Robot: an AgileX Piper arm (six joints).
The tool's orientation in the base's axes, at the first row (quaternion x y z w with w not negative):
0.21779, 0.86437, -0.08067, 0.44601
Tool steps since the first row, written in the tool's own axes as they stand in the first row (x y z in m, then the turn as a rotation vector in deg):
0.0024, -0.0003, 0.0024, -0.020, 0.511, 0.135
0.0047, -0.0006, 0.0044, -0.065, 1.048, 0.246
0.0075, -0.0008, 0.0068, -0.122, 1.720, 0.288
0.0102, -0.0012, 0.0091, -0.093, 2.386, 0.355
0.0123, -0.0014, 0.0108, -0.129, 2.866, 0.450
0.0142, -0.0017, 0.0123, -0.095, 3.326, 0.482
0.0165, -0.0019, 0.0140, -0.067, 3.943, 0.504
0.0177, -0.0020, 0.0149, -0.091, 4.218, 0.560
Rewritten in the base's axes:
0.0004, -0.0003, -0.0034, 0.339, 0.405, -0.035
0.0006, -0.0006, -0.0064, 0.684, 0.833, -0.035
0.0008, -0.0007, -0.0101, 1.045, 1.401, 0.023
0.0010, -0.0010, -0.0136, 1.378, 1.982, -0.003
0.0011, -0.0011, -0.0164, 1.682, 2.367, -0.004
0.0011, -0.0013, -0.0188, 1.894, 2.777, -0.025
0.0011, -0.0013, -0.0217, 2.173, 3.329, -0.027
0.0011, -0.0014, -0.0232, 2.350, 3.548, -0.025

